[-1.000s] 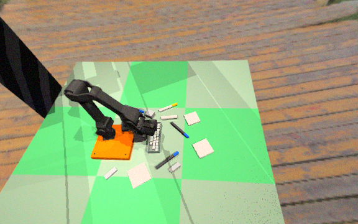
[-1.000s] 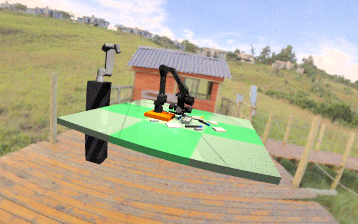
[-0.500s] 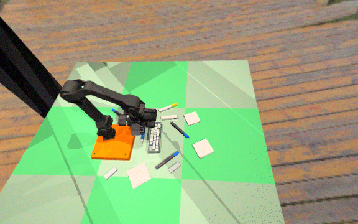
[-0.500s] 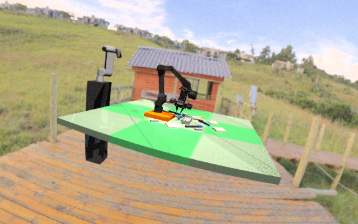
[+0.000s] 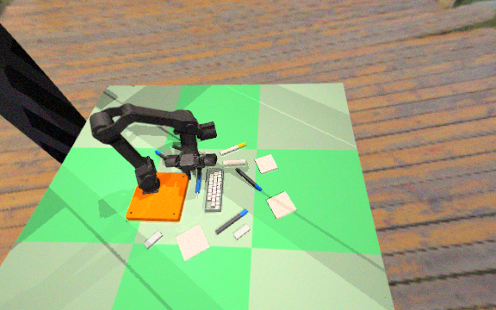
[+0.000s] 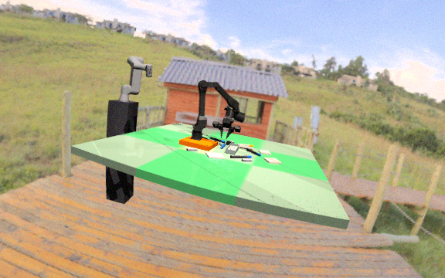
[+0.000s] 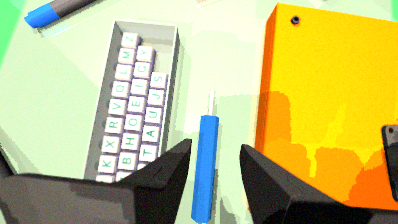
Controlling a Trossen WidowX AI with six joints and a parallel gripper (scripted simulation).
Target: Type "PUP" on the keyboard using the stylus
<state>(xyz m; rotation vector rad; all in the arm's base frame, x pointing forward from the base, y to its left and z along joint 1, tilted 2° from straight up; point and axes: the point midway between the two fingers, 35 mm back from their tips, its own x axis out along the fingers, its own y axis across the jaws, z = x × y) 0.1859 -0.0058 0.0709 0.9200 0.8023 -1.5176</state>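
The blue stylus is 10 mm to the right of my gripper tip and 60 mm below it. Also, from my gripper tip: white sheet (20 mm behind, 220 mm to the right, 60 mm below).
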